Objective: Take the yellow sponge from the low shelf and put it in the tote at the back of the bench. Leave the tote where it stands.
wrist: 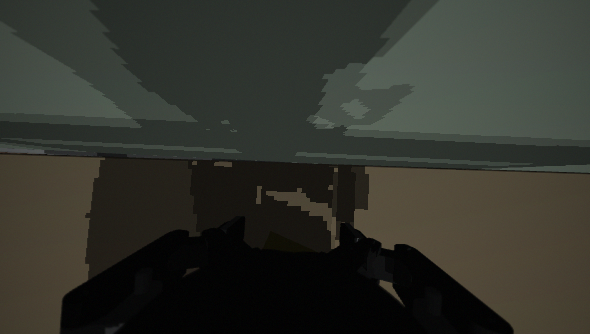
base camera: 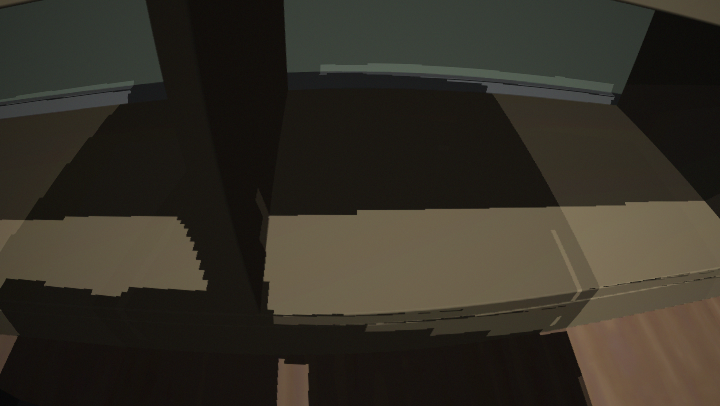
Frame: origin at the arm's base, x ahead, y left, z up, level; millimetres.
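Seen in the pictures: gripper, between the fingertips: (wrist: pixel 292 230).
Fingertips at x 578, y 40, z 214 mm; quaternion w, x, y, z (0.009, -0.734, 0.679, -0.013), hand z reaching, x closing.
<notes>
Pixels of each thing's middle, then the offset from my fingertips to it. "pt": a spot on its surface instead. Level surfaces: height alone.
- yellow sponge, middle of its body: (wrist: pixel 276 319) 3 mm left, 60 mm back, 22 mm up
- tan low shelf, height of its surface: 0 mm up
- dark upright, a spot on its surface: (base camera: pixel 226 126) pt 35 mm left, 284 mm back, 376 mm down
- tan board, height of its surface: 531 mm down
- Wooden floor, height of its surface: 610 mm down
The yellow sponge (wrist: pixel 282 243) lies on the tan low shelf (wrist: pixel 475 240) in the wrist view. It is in deep shadow, and a small far part of it shows above the dark gripper body, which hides the rest. My gripper (wrist: pixel 292 230) is open, with nothing held. Its fingertips stand to the left and right of the visible part of the sponge; their height over the shelf is hard to tell. In the base camera view, the sponge and the gripper do not show. The tote does not show in either view.
A grey-green wall (base camera: pixel 453 35) (wrist: pixel 500 75) rises behind the shelf. In the base camera view, a dark upright (base camera: pixel 226 126) stands left of the middle, in front of a tan board (base camera: pixel 413 257). Wooden floor (base camera: pixel 650 353) shows at the lower right. Broad shadows cross the shelf.
</notes>
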